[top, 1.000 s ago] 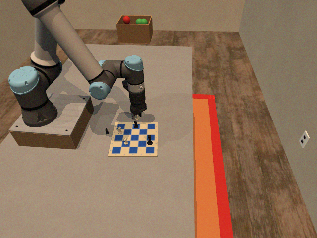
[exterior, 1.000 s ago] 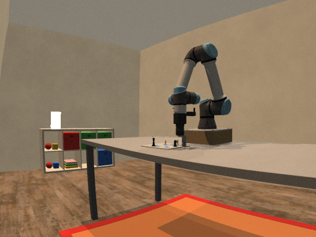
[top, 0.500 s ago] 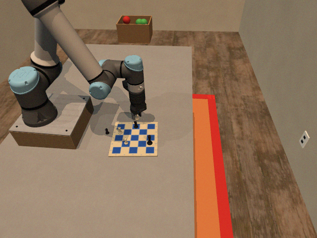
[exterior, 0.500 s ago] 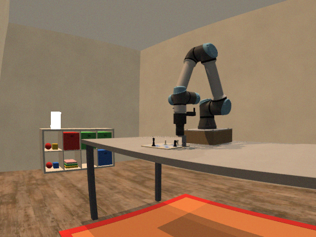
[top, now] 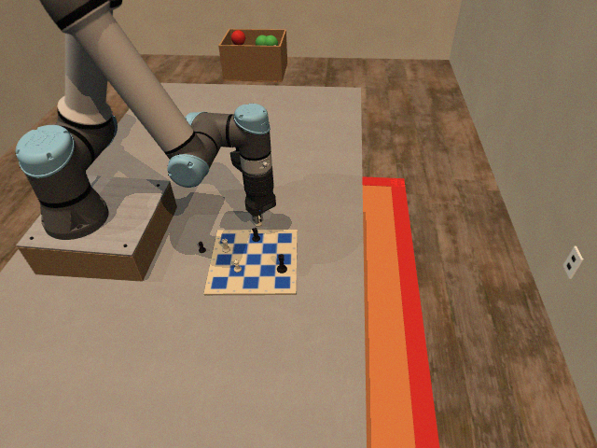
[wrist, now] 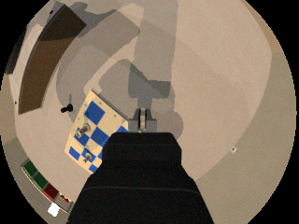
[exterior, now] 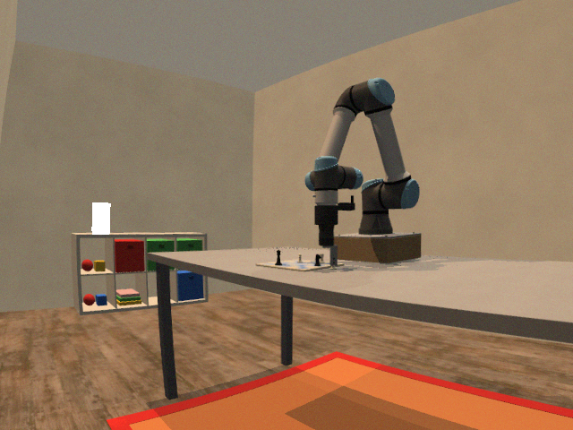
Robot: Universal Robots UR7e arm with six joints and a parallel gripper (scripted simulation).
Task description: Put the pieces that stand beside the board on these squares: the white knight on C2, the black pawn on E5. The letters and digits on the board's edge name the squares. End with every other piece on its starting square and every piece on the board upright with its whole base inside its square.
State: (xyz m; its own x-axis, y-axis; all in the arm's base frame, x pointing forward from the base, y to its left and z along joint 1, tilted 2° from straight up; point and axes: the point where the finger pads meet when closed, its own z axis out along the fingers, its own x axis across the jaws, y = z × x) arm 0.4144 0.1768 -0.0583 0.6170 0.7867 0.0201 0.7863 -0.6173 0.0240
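Now: the white knight 10 mm below my hand. From my hand the other things lie so: black pawn 130 mm to the right, 110 mm behind, 20 mm below; white pawn 180 mm to the right, 10 mm below; chessboard 140 mm to the right, 30 mm below, 30 mm ahead.
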